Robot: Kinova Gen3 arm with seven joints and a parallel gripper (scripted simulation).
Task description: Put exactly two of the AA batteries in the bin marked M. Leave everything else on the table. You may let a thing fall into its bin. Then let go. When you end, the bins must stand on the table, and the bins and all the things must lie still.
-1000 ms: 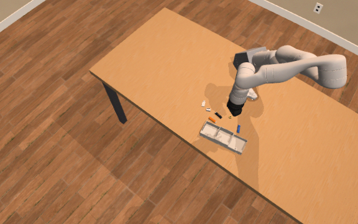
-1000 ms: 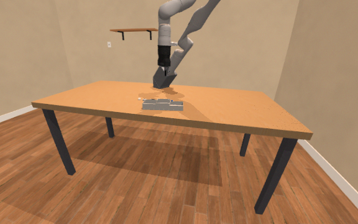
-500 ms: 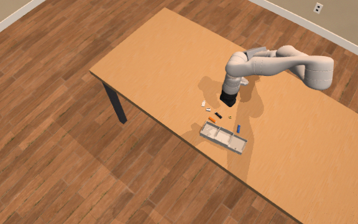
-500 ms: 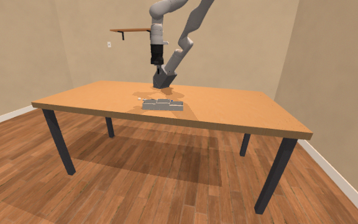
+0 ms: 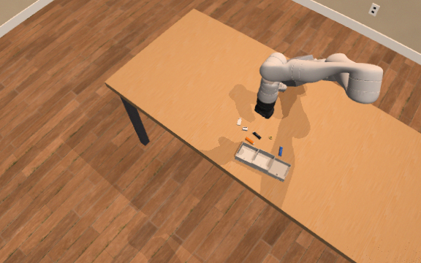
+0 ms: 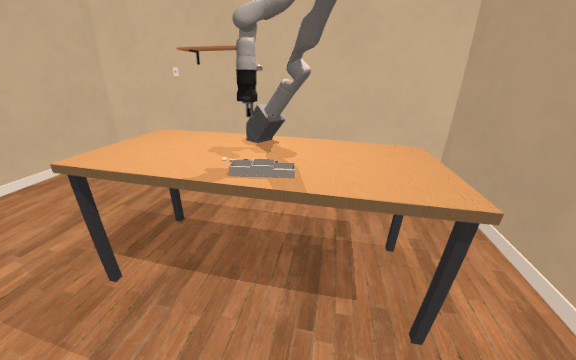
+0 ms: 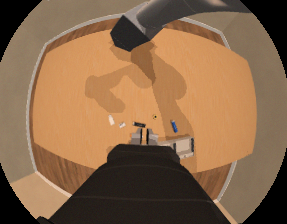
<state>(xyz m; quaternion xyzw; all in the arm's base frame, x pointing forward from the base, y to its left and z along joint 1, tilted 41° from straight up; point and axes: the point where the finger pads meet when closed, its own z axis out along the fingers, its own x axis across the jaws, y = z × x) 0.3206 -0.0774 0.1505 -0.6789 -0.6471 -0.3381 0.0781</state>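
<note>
My gripper is now 200 mm above the grey three-compartment bin tray, 100 mm short of it and 90 mm to the right of it. Also, from my hand: black battery 210 mm below, 20 mm to the right; then tiny yellowish thing 220 mm below, 40 mm to the left, 40 mm behind; then orange battery 210 mm below, 50 mm ahead, 30 mm to the right.
</note>
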